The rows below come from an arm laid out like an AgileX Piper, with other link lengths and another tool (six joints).
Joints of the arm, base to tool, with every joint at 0 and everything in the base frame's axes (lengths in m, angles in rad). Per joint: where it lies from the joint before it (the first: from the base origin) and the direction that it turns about. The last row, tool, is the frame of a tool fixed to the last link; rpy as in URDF.
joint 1: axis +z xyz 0 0 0.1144
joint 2: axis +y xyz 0 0 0
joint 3: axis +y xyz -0.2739 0 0.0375
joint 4: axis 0.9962 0 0.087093 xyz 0.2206 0 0.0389
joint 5: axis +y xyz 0 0 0
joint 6: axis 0.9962 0 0.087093 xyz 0.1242 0 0.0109
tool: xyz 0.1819 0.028 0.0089 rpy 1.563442 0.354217 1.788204
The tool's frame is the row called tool.
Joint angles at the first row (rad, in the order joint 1, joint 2, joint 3, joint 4, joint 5, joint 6):
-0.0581 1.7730 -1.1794 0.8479 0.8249 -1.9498
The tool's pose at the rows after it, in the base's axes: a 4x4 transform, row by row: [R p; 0 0 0 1], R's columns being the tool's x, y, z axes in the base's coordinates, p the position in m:
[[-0.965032 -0.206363 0.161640 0.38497], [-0.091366 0.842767 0.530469 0.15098], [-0.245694 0.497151 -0.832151 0.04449], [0 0 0 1]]
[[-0.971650 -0.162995 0.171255 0.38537], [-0.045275 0.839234 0.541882 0.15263], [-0.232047 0.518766 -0.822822 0.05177], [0 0 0 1]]
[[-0.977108 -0.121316 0.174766 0.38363], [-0.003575 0.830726 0.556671 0.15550], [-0.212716 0.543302 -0.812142 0.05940], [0 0 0 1]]
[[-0.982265 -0.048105 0.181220 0.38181], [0.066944 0.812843 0.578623 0.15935], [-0.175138 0.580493 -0.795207 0.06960], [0 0 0 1]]
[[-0.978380 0.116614 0.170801 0.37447], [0.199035 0.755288 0.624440 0.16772], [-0.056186 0.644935 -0.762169 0.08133], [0 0 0 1]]
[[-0.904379 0.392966 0.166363 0.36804], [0.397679 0.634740 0.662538 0.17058], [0.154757 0.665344 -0.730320 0.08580], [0 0 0 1]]
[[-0.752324 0.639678 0.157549 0.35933], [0.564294 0.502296 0.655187 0.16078], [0.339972 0.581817 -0.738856 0.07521], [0 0 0 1]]
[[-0.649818 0.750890 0.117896 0.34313], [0.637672 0.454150 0.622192 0.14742], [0.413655 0.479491 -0.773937 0.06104], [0 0 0 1]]
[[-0.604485 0.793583 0.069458 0.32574], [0.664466 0.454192 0.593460 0.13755], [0.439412 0.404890 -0.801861 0.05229], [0 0 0 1]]
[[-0.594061 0.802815 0.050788 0.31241], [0.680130 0.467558 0.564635 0.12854], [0.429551 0.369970 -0.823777 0.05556], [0 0 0 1]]
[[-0.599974 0.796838 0.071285 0.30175], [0.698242 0.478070 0.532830 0.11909], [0.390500 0.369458 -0.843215 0.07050], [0 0 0 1]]
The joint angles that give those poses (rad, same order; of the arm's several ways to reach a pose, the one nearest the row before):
-0.0581 1.7656 -1.1794 0.8467 0.8412 -1.8950
-0.0581 1.7487 -1.1794 0.8467 0.8433 -1.8370
-0.0581 1.7310 -1.1794 0.8467 0.8534 -1.7784
-0.0581 1.7082 -1.1794 0.8467 0.8644 -1.6817
-0.0581 1.6848 -1.1794 0.8430 0.8964 -1.4801
-0.0581 1.6712 -1.1794 0.8034 0.9209 -1.1454
-0.0581 1.6703 -1.1794 0.7052 0.9435 -0.8046
-0.0581 1.6703 -1.1794 0.6021 0.9854 -0.6180
-0.0581 1.6664 -1.1794 0.5304 1.0338 -0.5355
-0.0581 1.6311 -1.1794 0.4740 1.0765 -0.4901
-0.0581 1.5540 -1.1751 0.4226 1.1137 -0.4502

